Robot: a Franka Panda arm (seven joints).
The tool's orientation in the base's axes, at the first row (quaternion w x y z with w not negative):
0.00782 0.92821 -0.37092 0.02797
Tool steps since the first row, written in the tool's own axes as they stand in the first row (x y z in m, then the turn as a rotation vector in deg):
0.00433 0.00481 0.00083 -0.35 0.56 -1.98
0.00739 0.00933 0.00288 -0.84 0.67 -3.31
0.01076 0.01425 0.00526 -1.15 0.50 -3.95
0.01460 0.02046 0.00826 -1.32 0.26 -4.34
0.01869 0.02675 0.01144 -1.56 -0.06 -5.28
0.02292 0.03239 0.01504 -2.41 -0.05 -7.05
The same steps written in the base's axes. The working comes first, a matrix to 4 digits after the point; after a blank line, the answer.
The tool's axes in the first row as the columns of a matrix, in the base's axes (used below as rounded here):
0.7233 -0.6890 0.0461
-0.6881 -0.7247 -0.0353
0.0577 -0.0062 -0.9983

-0.00014 -0.00649 -0.00061 -0.73 -0.10 1.95
-0.00095 -0.01195 -0.00251 -1.22 0.21 3.25
-0.00179 -0.01792 -0.00472 -1.36 0.57 3.87
-0.00316 -0.02517 -0.00753 -1.33 0.87 4.25
-0.00438 -0.03265 -0.01051 -1.33 1.30 5.18
-0.00505 -0.03978 -0.01389 -2.03 1.94 6.90

